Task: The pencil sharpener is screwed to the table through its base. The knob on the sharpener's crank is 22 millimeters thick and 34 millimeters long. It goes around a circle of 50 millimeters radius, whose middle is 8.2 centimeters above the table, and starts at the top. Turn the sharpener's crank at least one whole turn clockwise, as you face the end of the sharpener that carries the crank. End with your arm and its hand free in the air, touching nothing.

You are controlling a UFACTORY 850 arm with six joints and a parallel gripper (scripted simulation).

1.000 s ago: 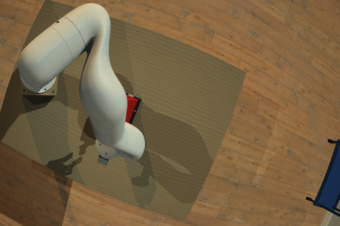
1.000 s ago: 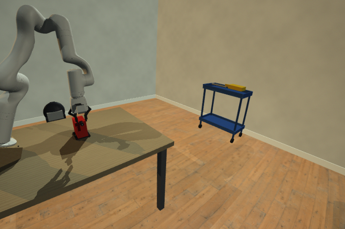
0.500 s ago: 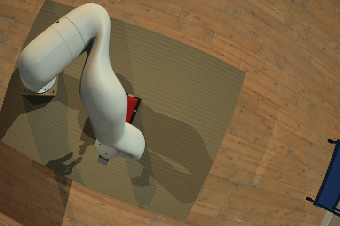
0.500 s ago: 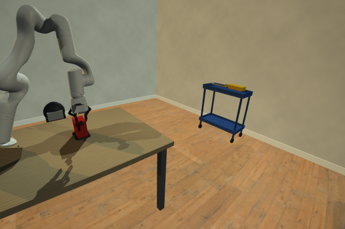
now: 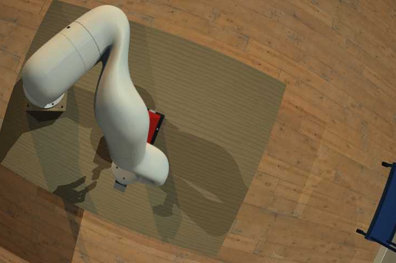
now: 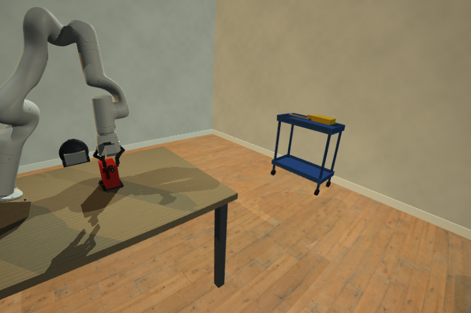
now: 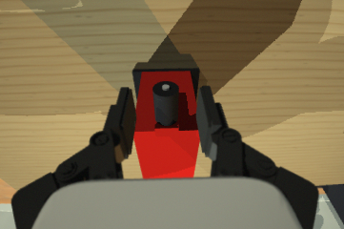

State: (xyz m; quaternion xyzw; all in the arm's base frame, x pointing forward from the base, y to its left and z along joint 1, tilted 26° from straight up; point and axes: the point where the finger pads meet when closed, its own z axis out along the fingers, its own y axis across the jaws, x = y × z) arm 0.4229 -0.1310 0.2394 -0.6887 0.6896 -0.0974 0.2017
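Now: the black crank knob 20 mm to the left of my hand and 40 mm below it.
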